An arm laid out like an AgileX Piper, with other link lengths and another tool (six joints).
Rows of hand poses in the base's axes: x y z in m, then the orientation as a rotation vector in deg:
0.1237 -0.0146 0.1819 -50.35 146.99 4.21
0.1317 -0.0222 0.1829 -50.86 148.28 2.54
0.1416 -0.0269 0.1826 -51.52 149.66 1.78
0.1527 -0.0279 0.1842 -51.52 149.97 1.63
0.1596 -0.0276 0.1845 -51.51 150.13 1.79
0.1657 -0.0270 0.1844 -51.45 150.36 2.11
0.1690 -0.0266 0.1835 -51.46 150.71 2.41
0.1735 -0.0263 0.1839 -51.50 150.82 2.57
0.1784 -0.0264 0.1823 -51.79 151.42 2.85
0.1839 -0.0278 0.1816 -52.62 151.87 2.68
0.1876 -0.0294 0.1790 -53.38 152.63 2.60
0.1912 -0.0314 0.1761 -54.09 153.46 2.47
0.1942 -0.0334 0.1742 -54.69 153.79 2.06
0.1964 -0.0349 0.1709 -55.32 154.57 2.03
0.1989 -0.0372 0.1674 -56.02 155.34 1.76
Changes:
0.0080 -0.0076 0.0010 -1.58 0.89 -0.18
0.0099 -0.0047 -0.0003 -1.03 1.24 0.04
0.0111 -0.0010 0.0016 -0.18 0.25 -0.09
0.0069 0.0003 0.0003 0.06 0.18 -0.02
0.0061 0.0006 -0.0001 0.16 0.27 -0.05
0.0033 0.0004 -0.0009 0.10 0.39 -0.03
0.0045 0.0003 0.0004 0.07 0.15 0.02
0.0049 -0.0001 -0.0016 -0.05 0.69 0.10
0.0055 -0.0014 -0.0007 -0.41 0.58 0.43
0.0037 -0.0016 -0.0026 -0.43 0.87 0.33
0.0036 -0.0020 -0.0029 -0.47 0.91 0.27
0.0030 -0.0020 -0.0019 -0.48 0.36 0.28
0.0022 -0.0015 -0.0033 -0.37 0.87 0.23
0.0025 -0.0023 -0.0035 -0.54 0.82 0.26

